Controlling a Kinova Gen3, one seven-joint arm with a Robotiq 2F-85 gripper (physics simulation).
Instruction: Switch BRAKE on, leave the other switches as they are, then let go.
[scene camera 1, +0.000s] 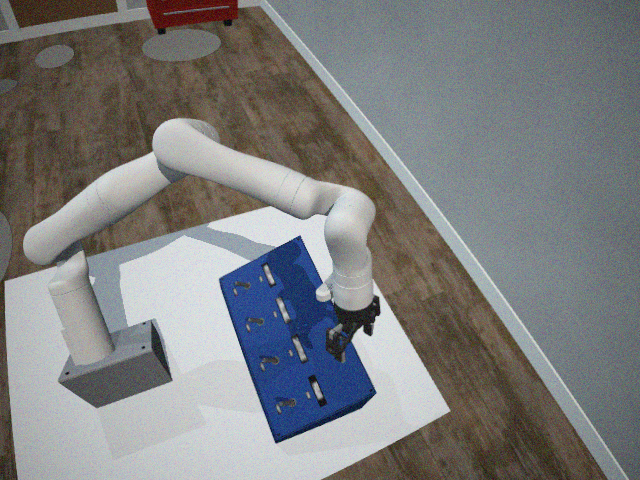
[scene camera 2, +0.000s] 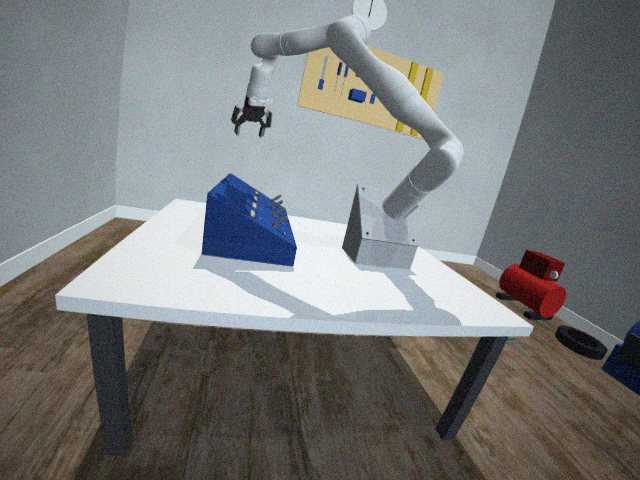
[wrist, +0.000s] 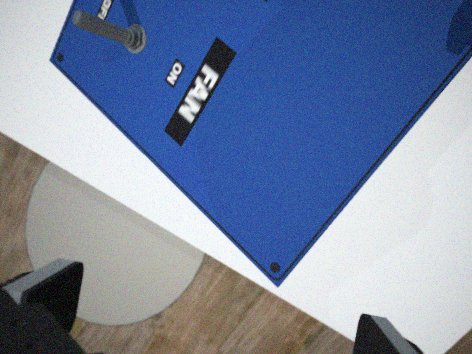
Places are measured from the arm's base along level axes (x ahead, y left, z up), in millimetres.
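Pixels of known places: gripper, fingertip midpoint: (scene camera 1: 354, 346) (scene camera 2: 248, 135) (wrist: 216, 318); arm's base, origin of the base link: (scene camera 1: 96, 355) (scene camera 2: 393, 208).
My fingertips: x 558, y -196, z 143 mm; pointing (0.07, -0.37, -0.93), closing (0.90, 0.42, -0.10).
Note:
Ahead of a thing's pixels: the offset from my fingertips to its top centre. "spot": to the spot under its first point. Level surfaces: height alone.
The blue sloped switch panel (scene camera 1: 338, 383) (scene camera 2: 242, 237) (wrist: 280, 150) stands on the table. Several grey levers, such as one at the near end @(spot: dx -150, dy -24, dz -213 mm) (scene camera 1: 285, 403) and one at the far end @(spot: dx -165, dy +333, dz -217 mm) (scene camera 1: 241, 284), line its lower side. In the wrist view a lever @(dx -146, dy -22, dz -205 mm) (wrist: 105, 27) above the FAN label @(dx -63, dy -18, dz -210 mm) (wrist: 200, 92) tilts toward its OFF label @(spot: dx -164, dy -21, dz -259 mm) (wrist: 105, 9), away from its ON label @(spot: dx -86, dy -19, dz -225 mm) (wrist: 175, 73). The BRAKE label is not readable in scene camera 1 and does not show in the wrist view. My gripper (scene camera 1: 354, 343) (scene camera 2: 249, 134) (wrist: 216, 318) is open and empty, high above the panel's raised side.
The white table @(dz -334 mm) (scene camera 1: 46, 428) (scene camera 2: 155, 304) bears the panel and the grey arm base block (scene camera 1: 124, 379) (scene camera 2: 385, 253). A tool board (scene camera 2: 382, 116) hangs on the back wall. A red compressor (scene camera 2: 532, 289) and a black tyre (scene camera 2: 580, 342) are on the floor at the right.

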